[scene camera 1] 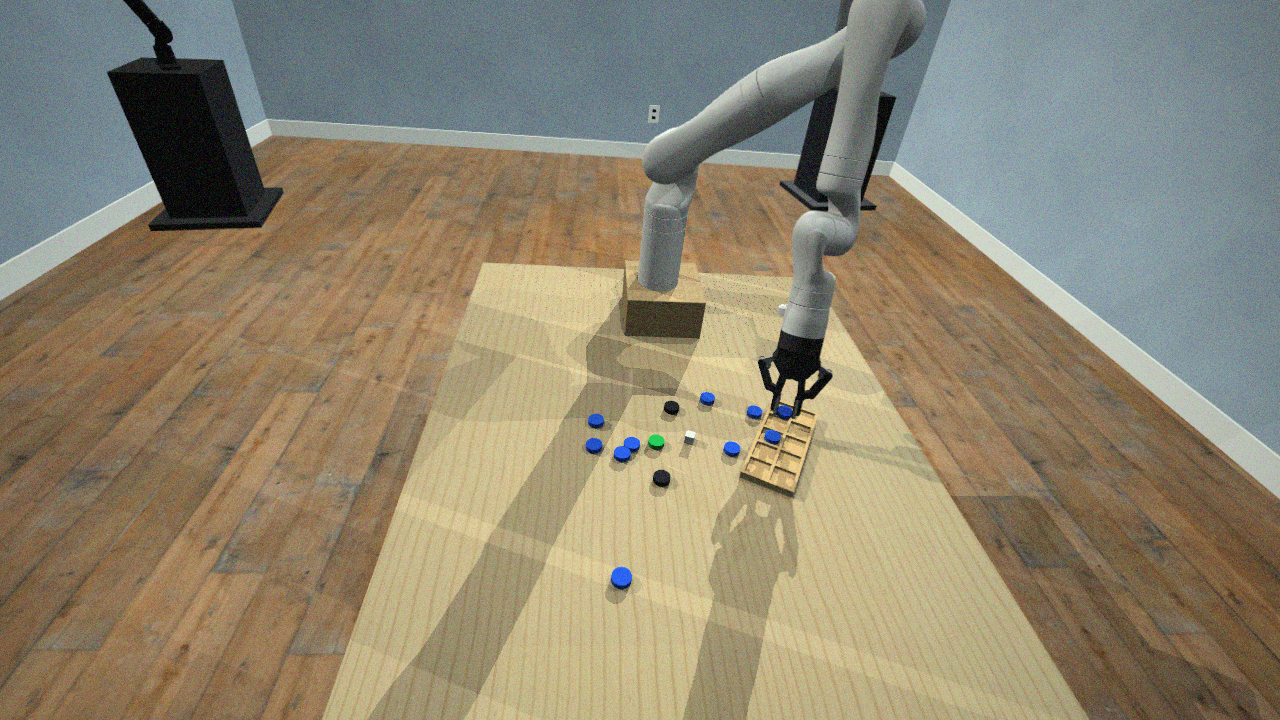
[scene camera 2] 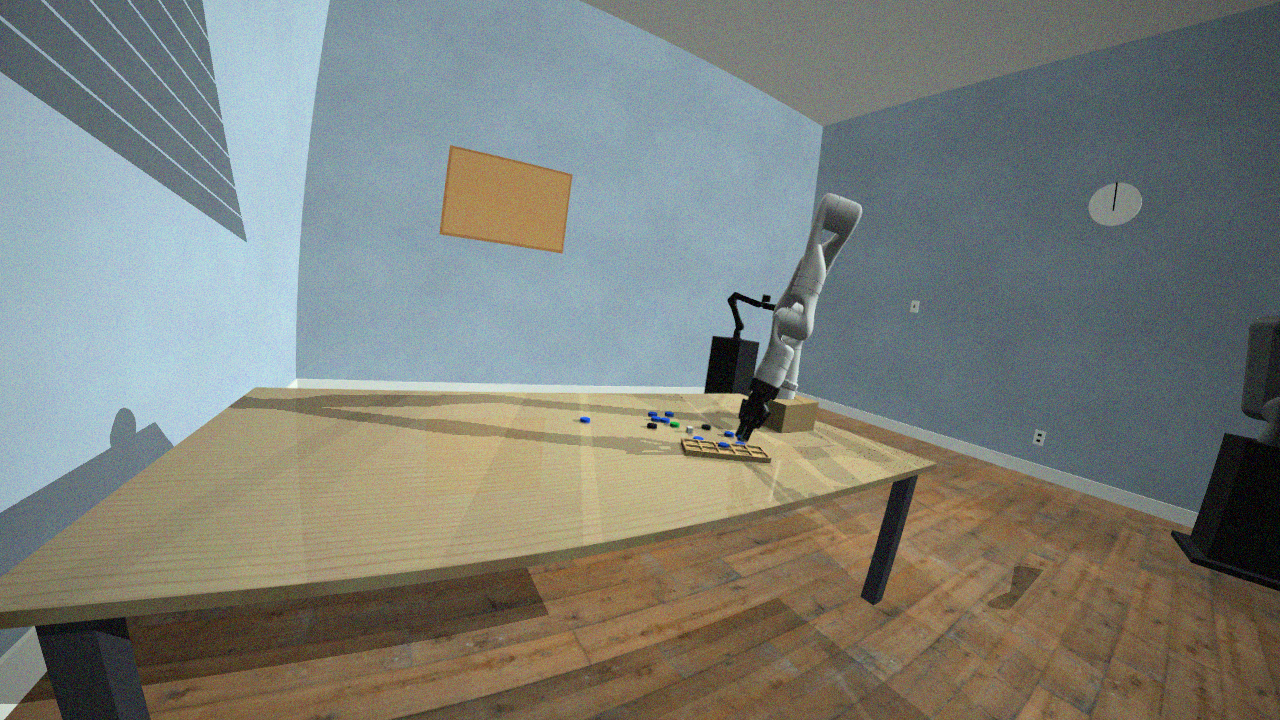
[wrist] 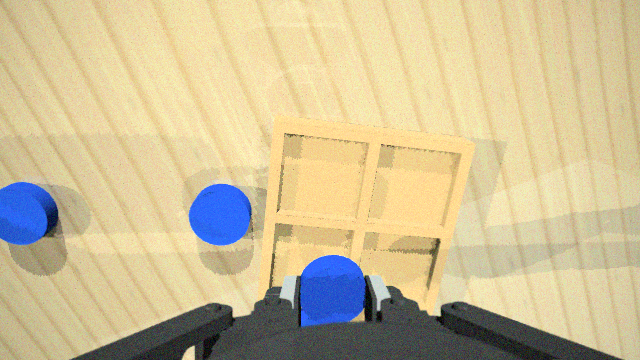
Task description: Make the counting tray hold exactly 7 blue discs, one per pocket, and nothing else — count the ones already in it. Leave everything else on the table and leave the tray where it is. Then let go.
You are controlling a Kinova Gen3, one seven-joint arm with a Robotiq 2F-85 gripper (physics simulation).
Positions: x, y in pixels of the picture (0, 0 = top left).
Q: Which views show the wooden counting tray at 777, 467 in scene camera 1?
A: Scene camera 1, scene camera 2 and the wrist view: all of them.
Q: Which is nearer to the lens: the wooden counting tray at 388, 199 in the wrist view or the blue disc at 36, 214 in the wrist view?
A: The wooden counting tray.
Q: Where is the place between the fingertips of my gripper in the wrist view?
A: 332, 297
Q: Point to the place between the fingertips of my gripper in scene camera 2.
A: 740, 439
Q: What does the blue disc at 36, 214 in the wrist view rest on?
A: The table.
